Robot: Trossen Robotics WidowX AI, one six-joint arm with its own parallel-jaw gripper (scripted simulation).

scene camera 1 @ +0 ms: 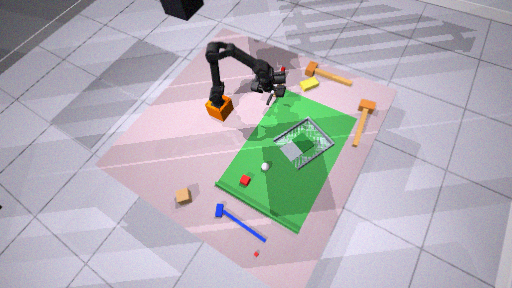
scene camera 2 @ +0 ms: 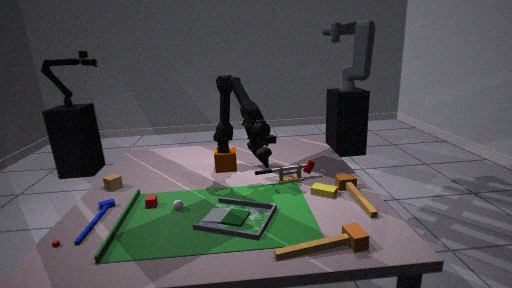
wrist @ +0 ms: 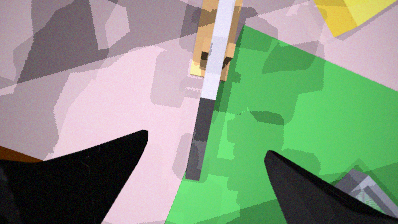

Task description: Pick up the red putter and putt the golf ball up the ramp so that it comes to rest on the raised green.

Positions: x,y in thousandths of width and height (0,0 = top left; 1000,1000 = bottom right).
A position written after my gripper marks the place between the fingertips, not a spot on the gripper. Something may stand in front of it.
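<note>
There is a green mat (scene camera 2: 317,807), and scene camera 1 shows me the mat too, so here is the green mat (scene camera 1: 558,668). In the wrist view I find my gripper (wrist: 521,650), open and holding nothing, together with the mat (wrist: 825,538).
</note>
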